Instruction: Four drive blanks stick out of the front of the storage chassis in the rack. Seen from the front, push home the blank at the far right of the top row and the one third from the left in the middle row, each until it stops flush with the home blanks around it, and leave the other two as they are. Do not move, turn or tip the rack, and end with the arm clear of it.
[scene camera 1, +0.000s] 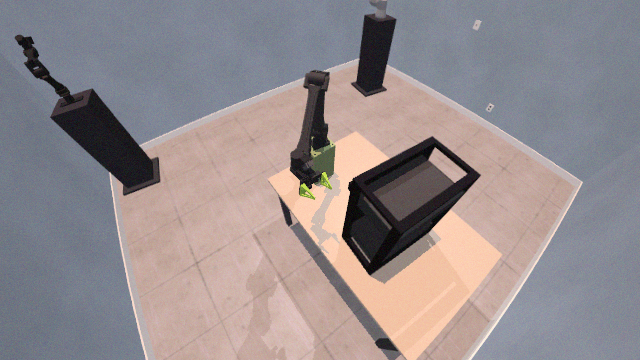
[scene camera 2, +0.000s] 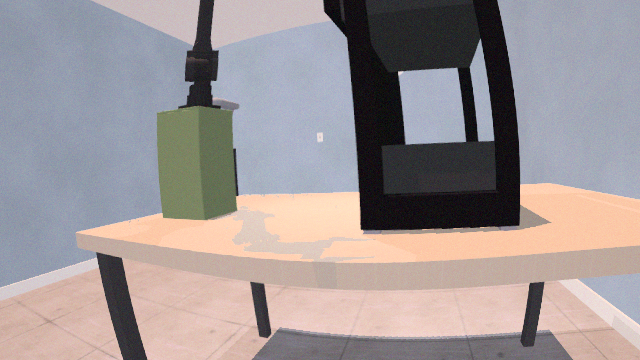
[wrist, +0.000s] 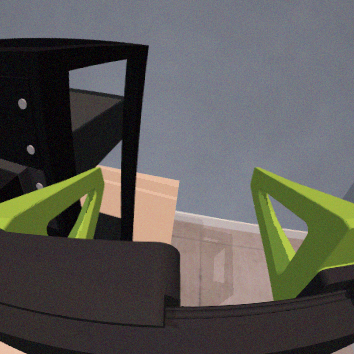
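Pixels of known places: gripper, between the fingertips: (scene camera 1: 323, 193) (wrist: 176, 175); arm's base, origin of its link: (scene camera 1: 319, 142) (scene camera 2: 199, 111).
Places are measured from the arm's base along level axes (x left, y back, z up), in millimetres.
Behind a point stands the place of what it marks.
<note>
The black rack (scene camera 1: 385, 247) {x -101, y -803, z 123 mm} (scene camera 2: 377, 150) {x -118, y -567, z -171 mm} (wrist: 131, 150) {x -101, y -781, z 89 mm} stands upright on the table. The dark storage chassis (scene camera 2: 425, 35) {x 64, y -667, z 106 mm} (wrist: 100, 142) {x -79, y -691, z 143 mm} sits inside it. In the wrist view the rack's near face is at the left, with round silver screw heads down its edge, and a dark block (wrist: 10, 175) {x -84, y -508, z 192 mm} juts out at the left edge. I cannot tell the single drive blanks or their rows apart in any view. My gripper (scene camera 1: 322, 193) {x -245, y -508, z 246 mm} (wrist: 176, 175) {x -245, y -508, z 246 mm} is open and empty, with lime-green fingers. It hangs beside the green pedestal, apart from the rack. It does not show in scene camera 2's view.
The arm (scene camera 1: 312, 120) {x -144, y -208, z 386 mm} (scene camera 2: 200, 65) {x -47, y -53, z 127 mm} rises from the green pedestal (scene camera 1: 324, 161) {x -4, y -78, z -106 mm} (scene camera 2: 195, 165) {x -88, y -75, z -170 mm} at the end of the wooden table (scene camera 1: 425, 310) {x 68, y -1131, z -317 mm} (scene camera 2: 300, 270) {x -284, y -497, z -332 mm}. Two dark pillars (scene camera 1: 107, 140) (scene camera 1: 375, 55) with other arms stand on the floor, away from the table.
</note>
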